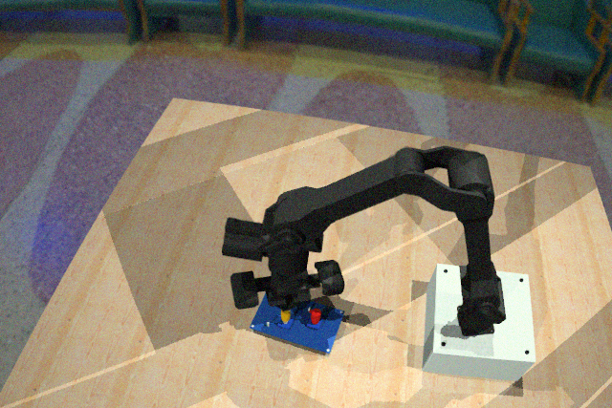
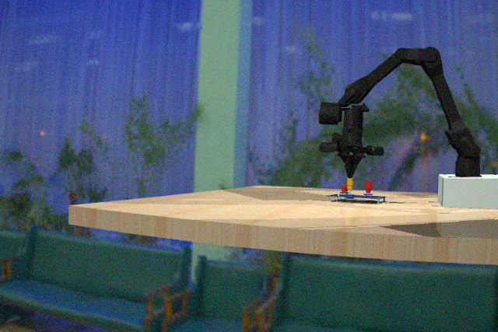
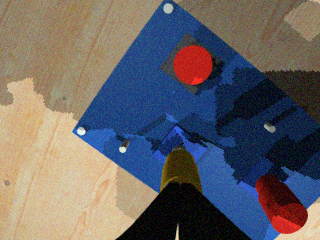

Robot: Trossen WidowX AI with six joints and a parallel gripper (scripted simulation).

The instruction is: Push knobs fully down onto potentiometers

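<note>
The red knob is 60 mm behind my gripper tip and 20 mm below it. From my gripper tip the other things lie so: yellow knob 10 mm below.
</note>
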